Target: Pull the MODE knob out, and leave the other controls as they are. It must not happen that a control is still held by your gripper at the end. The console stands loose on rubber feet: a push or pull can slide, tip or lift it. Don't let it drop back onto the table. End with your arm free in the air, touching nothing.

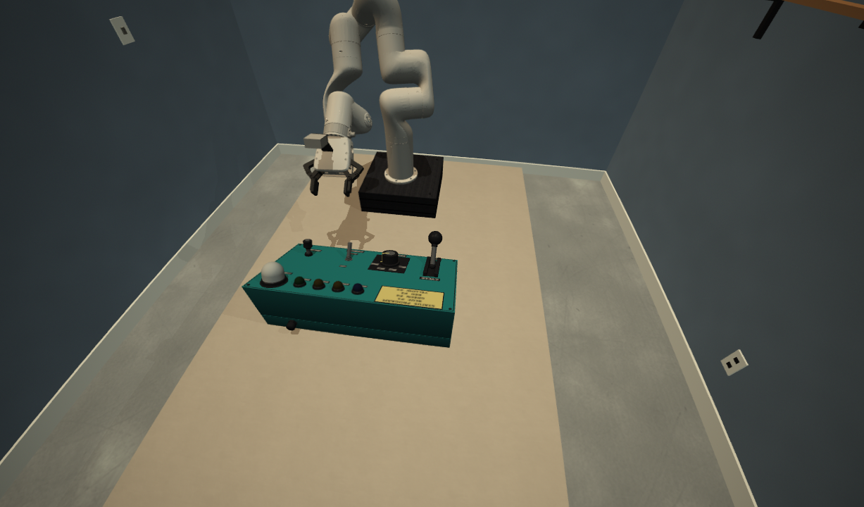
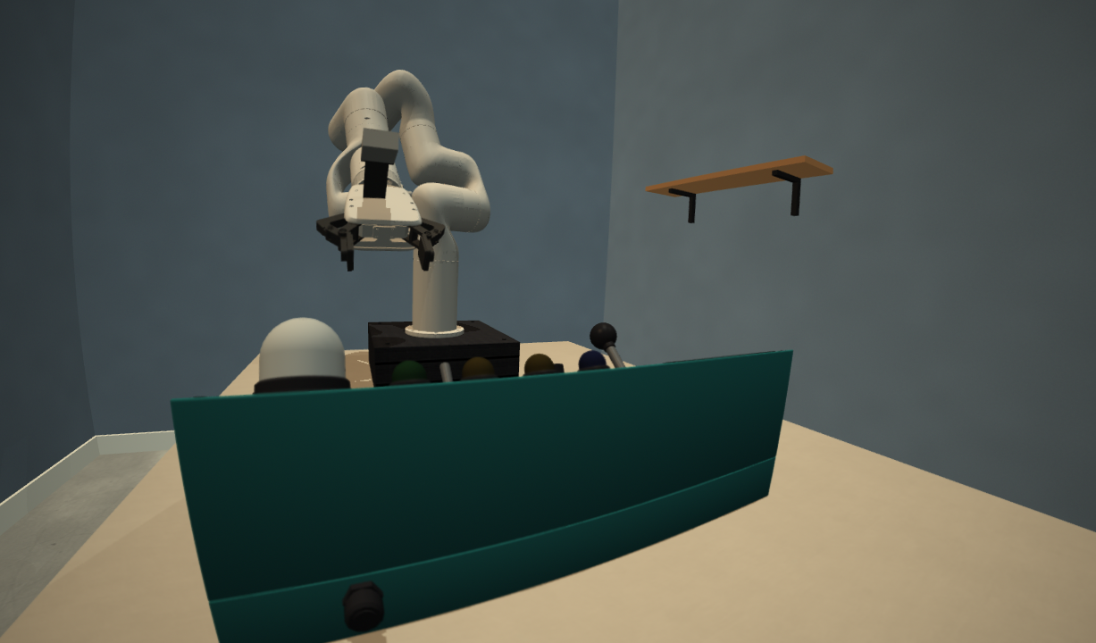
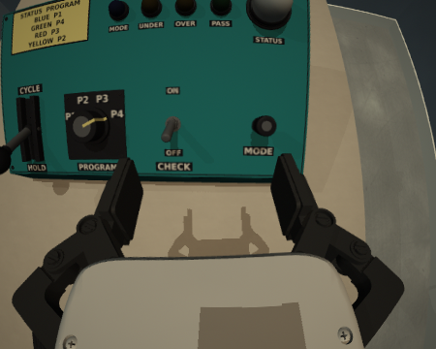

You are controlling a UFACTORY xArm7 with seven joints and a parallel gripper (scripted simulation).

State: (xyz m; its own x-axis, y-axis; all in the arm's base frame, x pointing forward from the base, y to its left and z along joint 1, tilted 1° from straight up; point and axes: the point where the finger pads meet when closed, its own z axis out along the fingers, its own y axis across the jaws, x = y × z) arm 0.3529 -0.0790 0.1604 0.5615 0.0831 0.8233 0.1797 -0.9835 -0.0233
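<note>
Now: hand 130 mm above the black mode knob, 100 mm short of it and 50 mm to the left of it. Also, from my hand: check toggle: 140 mm below, 80 mm ahead, 70 mm to the left; then program dial: 180 mm to the left, 140 mm below, 80 mm ahead; then teal console: 160 mm below, 130 mm to the left, 110 mm ahead.
</note>
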